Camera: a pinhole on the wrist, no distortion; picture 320 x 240 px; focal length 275.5 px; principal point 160.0 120.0 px. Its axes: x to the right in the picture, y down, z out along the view. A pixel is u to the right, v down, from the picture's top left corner.
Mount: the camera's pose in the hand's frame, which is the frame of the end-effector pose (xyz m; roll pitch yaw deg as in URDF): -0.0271 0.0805 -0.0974 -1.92 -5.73 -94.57
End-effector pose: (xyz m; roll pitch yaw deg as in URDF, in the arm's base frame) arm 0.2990 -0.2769 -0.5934 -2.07 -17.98 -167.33
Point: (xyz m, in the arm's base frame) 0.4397 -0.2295 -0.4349
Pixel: 294.9 55.4
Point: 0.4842 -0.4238 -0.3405
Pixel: 124.9 80.6
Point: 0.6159 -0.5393 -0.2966
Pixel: 61.2 31.7
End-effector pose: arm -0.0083 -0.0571 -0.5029 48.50 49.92 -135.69
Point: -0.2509 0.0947 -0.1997
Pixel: 244.6 16.6
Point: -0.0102 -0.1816 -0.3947
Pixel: 16.4 99.7
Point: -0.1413 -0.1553 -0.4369
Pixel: 143.4 205.7
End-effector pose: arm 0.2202 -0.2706 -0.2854 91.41 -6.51 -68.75
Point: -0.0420 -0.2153 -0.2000
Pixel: 172.4 14.1
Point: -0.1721 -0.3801 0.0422
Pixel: 48.4 112.7
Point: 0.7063 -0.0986 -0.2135
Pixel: behind the camera
